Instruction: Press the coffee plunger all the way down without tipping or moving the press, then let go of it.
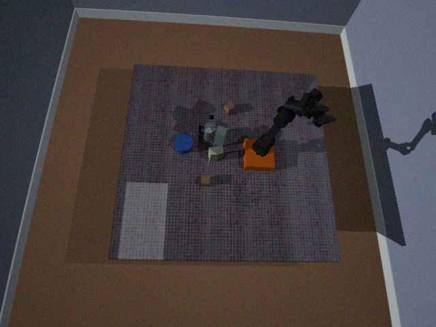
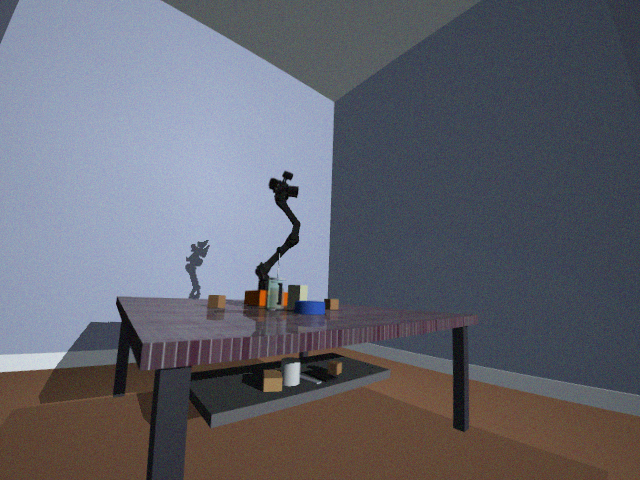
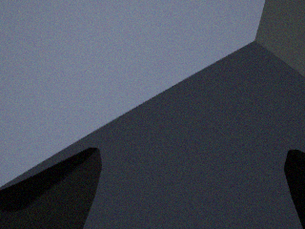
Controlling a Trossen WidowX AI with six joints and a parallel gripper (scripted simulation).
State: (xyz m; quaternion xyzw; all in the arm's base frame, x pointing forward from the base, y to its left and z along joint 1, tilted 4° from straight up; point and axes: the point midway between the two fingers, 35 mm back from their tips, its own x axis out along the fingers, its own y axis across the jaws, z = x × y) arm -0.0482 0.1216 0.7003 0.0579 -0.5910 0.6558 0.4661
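The coffee press is 43 cm ahead of my gripper tip, 31 cm to the right of it and 65 cm below it. Also, from my gripper tip: blue disc (58 cm ahead, 26 cm to the right, 76 cm below); pale green box (35 cm ahead, 28 cm to the right, 71 cm below); pale box (38 cm ahead, 17 cm to the right, 72 cm below).
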